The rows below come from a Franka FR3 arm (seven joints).
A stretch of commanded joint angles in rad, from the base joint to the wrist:
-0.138, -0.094, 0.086, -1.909, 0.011, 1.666, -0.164
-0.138, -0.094, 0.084, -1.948, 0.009, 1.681, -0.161
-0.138, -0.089, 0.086, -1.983, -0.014, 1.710, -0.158
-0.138, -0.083, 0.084, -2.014, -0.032, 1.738, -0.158
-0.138, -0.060, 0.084, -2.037, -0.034, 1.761, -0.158
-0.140, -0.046, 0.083, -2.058, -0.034, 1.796, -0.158
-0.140, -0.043, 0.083, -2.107, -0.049, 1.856, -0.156
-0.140, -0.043, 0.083, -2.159, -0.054, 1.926, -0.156
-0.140, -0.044, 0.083, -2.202, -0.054, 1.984, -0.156
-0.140, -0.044, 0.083, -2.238, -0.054, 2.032, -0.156
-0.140, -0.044, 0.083, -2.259, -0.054, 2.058, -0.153
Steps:
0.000, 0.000, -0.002, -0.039, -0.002, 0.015, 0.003
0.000, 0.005, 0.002, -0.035, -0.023, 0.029, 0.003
0.000, 0.006, -0.002, -0.031, -0.018, 0.028, 0.000
0.000, 0.023, 0.000, -0.023, -0.002, 0.023, 0.000
-0.002, 0.014, -0.001, -0.021, 0.000, 0.035, 0.000
0.000, 0.003, 0.000, -0.049, -0.015, 0.060, 0.002
0.000, 0.000, 0.000, -0.052, -0.005, 0.070, 0.000
0.000, -0.001, 0.000, -0.043, 0.000, 0.058, 0.000
0.000, 0.000, 0.000, -0.036, 0.000, 0.048, 0.000
0.000, 0.000, 0.000, -0.021, 0.000, 0.026, 0.003

